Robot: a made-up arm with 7 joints. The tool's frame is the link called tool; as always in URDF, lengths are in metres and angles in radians. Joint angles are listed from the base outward.
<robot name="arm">
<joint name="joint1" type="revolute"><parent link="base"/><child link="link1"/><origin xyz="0.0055 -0.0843 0.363" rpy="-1.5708 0 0"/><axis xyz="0 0 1"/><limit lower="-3.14" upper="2.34"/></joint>
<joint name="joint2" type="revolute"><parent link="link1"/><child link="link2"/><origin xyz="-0.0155 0.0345 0.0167" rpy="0.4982 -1.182 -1.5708"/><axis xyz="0 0 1"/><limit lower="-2.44" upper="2.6"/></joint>
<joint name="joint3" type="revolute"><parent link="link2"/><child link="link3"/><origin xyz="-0.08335 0.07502 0.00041" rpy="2.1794 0.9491 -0.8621"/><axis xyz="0 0 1"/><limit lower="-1.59" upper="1.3"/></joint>
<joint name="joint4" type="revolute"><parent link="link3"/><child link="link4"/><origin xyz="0.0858 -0.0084 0.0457" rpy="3.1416 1.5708 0"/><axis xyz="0 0 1"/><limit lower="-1.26" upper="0.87"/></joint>
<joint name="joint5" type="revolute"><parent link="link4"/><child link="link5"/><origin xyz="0.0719 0 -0.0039" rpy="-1.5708 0 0"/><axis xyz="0 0 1"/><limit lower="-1.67" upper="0.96"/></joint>
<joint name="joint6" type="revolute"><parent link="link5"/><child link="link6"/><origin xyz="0.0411 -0.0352 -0.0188" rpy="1.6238 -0.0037 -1.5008"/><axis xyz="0 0 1"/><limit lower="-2.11" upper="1.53"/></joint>
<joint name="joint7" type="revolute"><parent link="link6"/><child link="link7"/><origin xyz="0.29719 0.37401 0.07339" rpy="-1.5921 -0.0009 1.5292"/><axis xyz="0 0 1"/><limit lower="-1.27" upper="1.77"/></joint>
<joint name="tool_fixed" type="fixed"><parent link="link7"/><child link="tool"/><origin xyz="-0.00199 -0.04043 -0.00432" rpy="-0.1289 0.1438 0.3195"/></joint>
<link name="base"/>
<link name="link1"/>
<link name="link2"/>
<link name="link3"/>
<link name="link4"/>
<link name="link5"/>
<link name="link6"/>
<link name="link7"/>
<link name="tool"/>
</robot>
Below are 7 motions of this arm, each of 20 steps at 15 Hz.
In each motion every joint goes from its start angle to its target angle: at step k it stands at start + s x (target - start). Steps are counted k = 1, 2, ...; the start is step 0. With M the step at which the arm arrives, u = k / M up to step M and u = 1 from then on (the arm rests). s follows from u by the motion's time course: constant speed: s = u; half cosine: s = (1 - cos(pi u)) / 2; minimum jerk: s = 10 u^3 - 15 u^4 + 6 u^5.
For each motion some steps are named. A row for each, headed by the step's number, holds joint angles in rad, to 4 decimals.
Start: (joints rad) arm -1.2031 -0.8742 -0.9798 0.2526 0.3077 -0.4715 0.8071
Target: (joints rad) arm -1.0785 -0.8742 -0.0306 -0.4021 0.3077 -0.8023 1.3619
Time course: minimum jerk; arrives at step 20
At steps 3, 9, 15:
3: -1.1998 -0.8742 -0.9545 0.2352 0.3077 -0.4803 0.8219
9: -1.1524 -0.8742 -0.5936 -0.0138 0.3077 -0.6061 1.0328
15: -1.0914 -0.8742 -0.1289 -0.3343 0.3077 -0.7681 1.3045

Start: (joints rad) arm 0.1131 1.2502 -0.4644 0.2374 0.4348 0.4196 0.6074
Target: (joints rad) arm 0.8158 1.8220 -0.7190 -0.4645 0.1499 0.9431 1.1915
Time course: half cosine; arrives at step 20
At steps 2, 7, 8, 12, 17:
2: 0.1303 1.2642 -0.4706 0.2202 0.4278 0.4324 0.6217
7: 0.3049 1.4063 -0.5339 0.0458 0.3570 0.5625 0.7669
8: 0.3559 1.4478 -0.5524 -0.0051 0.3364 0.6005 0.8092
12: 0.5730 1.6244 -0.6310 -0.2220 0.2483 0.7622 0.9897
17: 0.7775 1.7908 -0.7051 -0.4262 0.1654 0.9146 1.1597

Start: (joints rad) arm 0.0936 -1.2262 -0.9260 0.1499 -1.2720 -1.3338 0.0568
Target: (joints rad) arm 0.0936 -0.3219 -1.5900 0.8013 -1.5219 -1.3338 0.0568
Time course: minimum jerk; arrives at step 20
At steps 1, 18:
1: 0.0936 -1.2252 -0.9268 0.1507 -1.2723 -1.3338 0.0568
18: 0.0936 -0.3296 -1.5843 0.7957 -1.5198 -1.3338 0.0568

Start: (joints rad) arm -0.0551 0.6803 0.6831 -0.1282 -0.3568 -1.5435 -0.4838
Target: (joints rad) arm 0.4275 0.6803 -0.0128 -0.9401 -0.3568 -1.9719 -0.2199
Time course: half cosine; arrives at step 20
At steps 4, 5, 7, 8, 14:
4: -0.0090 0.6803 0.6166 -0.2057 -0.3568 -1.5844 -0.4586
5: 0.0156 0.6803 0.5812 -0.2471 -0.3568 -1.6062 -0.4452
7: 0.0767 0.6803 0.4931 -0.3499 -0.3568 -1.6605 -0.4118
8: 0.1116 0.6803 0.4427 -0.4087 -0.3568 -1.6915 -0.3926
14: 0.3280 0.6803 0.1306 -0.7728 -0.3568 -1.8836 -0.2743

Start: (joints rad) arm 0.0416 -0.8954 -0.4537 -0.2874 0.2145 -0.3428 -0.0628
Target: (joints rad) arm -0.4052 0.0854 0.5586 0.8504 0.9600 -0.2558 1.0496
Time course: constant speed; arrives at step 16
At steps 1, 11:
1: 0.0137 -0.8341 -0.3904 -0.2163 0.2611 -0.3374 0.0067
11: -0.2656 -0.2211 0.2423 0.4948 0.7270 -0.2830 0.7020

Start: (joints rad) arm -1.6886 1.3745 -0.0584 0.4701 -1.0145 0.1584 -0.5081
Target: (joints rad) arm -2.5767 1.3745 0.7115 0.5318 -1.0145 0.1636 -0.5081
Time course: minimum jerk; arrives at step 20
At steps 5, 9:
5: -1.7805 1.3745 0.0213 0.4765 -1.0145 0.1589 -0.5081
9: -2.0499 1.3745 0.2549 0.4952 -1.0145 0.1605 -0.5081

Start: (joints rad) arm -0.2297 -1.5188 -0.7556 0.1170 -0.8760 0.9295 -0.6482
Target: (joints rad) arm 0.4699 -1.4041 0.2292 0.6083 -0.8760 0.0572 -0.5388
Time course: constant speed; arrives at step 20
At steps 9, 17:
9: 0.0851 -1.4672 -0.3124 0.3381 -0.8760 0.5370 -0.5990
17: 0.3650 -1.4213 0.0815 0.5346 -0.8760 0.1880 -0.5552

